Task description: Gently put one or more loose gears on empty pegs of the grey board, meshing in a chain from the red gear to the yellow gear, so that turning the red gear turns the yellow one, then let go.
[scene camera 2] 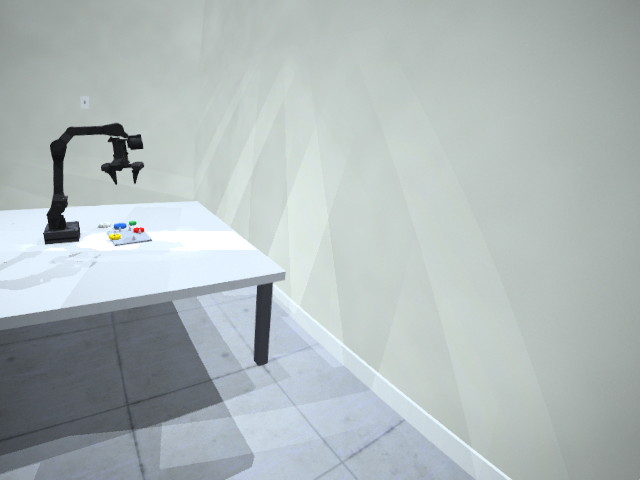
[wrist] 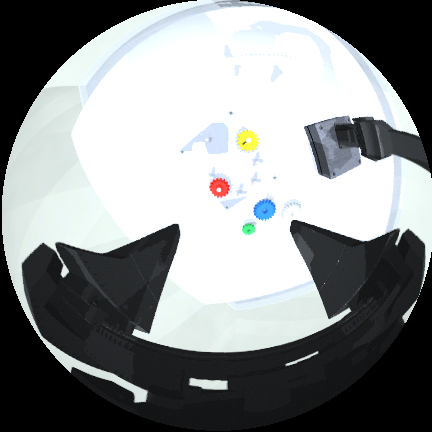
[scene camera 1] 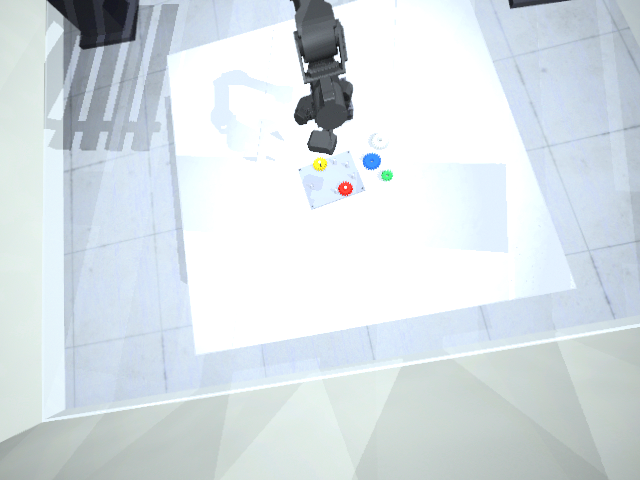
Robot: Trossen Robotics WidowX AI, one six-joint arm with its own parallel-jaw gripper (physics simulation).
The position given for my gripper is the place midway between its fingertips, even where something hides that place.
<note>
My gripper (scene camera 1: 335,140) is open and holds nothing. I also see a grey board (scene camera 1: 325,182).
My gripper shows as well in the wrist view (wrist: 236,227). The grey board is seen too in the wrist view (wrist: 221,156).
</note>
